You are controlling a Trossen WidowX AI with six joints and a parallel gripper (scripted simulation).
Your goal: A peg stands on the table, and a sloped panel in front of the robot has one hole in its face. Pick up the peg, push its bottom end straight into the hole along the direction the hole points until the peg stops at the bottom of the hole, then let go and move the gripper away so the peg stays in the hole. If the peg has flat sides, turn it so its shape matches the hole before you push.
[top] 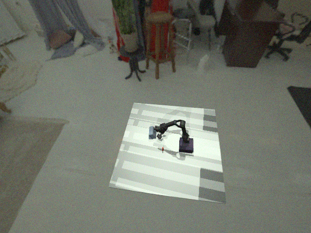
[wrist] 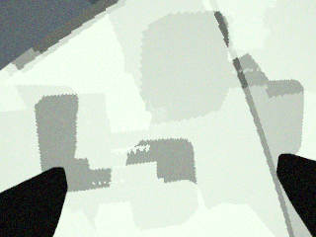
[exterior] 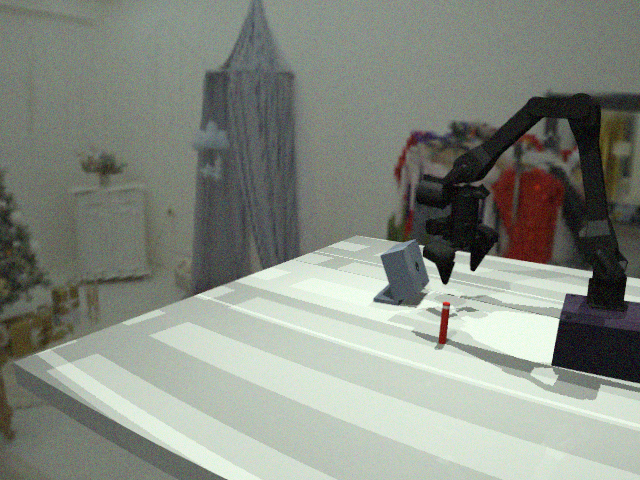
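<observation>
The red peg lies 3 cm behind my gripper tip, 21 cm to the left of it and 2 cm below it. The rest, counted from my gripper tip: sloped panel 13 cm ahead, 1 cm to the right.
</observation>
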